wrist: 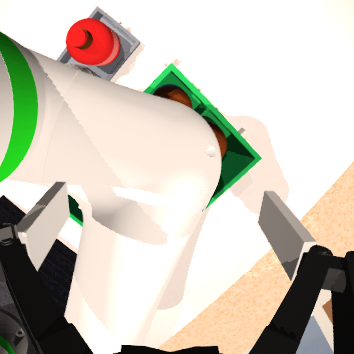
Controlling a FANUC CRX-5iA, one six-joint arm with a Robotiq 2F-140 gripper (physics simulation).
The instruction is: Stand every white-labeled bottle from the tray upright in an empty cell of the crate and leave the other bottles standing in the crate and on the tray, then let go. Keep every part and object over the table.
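Places are measured from the arm's base along level axes (x left, y back, z up), in millimetres.
Pixels of known places: gripper, fingertip midpoint: (165, 203).
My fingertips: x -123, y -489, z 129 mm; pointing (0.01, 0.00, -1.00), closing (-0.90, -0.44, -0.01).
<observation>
Ahead of a thing's pixels: the offset from my fingertips to its top centre. "spot": to the spot under its first point. Level surfaces: height alone.
A red bottle @(dx +176, dy -63, dz -214 mm) (95, 42) stands in the grey tray @(spot: dx +115, dy -93, dz -349 mm) (135, 45) at the upper left of the wrist view; a paler band shows low on its side, its label colour unclear. The green crate @(spot: dx -123, dy -25, dz -232 mm) (242, 157) is right of the tray, largely hidden behind the arm. Two brown bottles, one @(dx +10, dy -29, dz -211 mm) (176, 96) near the crate's upper corner and one @(dx -72, dy -7, dz -211 mm) (221, 142) farther right, partly show in its cells. Their labels are hidden. The near right part of the crate shows dark green inside with no bottle visible. My gripper (165, 203) is open and empty, with the arm between its fingers and the crate.
The white arm (135, 130) with a green ring crosses the left and middle of the view and covers part of the tray and crate. The white table top @(dz -374 mm) (295, 65) ends at a diagonal edge at the lower right, with tan floor (225, 305) beyond.
</observation>
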